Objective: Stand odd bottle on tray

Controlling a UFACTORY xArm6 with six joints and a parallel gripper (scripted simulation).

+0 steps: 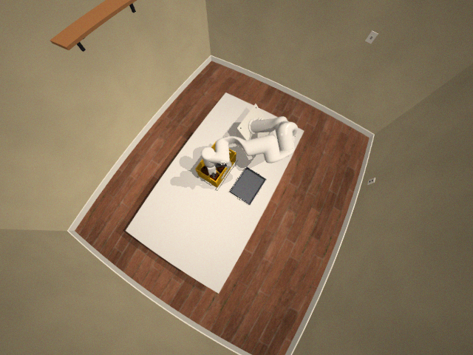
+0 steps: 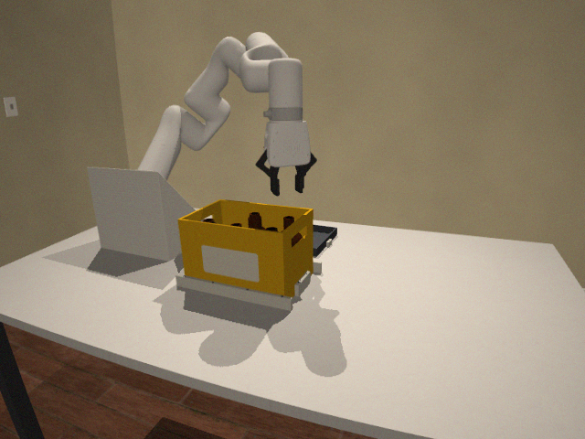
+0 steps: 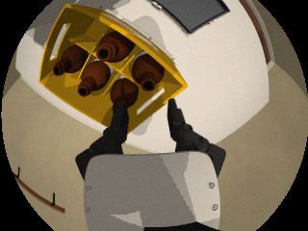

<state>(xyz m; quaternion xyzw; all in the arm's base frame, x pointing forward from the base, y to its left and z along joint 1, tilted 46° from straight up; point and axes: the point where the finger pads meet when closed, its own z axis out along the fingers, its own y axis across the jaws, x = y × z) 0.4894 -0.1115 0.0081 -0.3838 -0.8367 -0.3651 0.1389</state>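
My gripper is now 15 cm above the glass bottle, 9 cm to the left of it and 1 cm past it. From my hand the other things lie so: yellow crate: 16 cm below, 9 cm behind, 4 cm to the right; dark grey tray: 25 cm to the left, 23 cm below, 9 cm behind.
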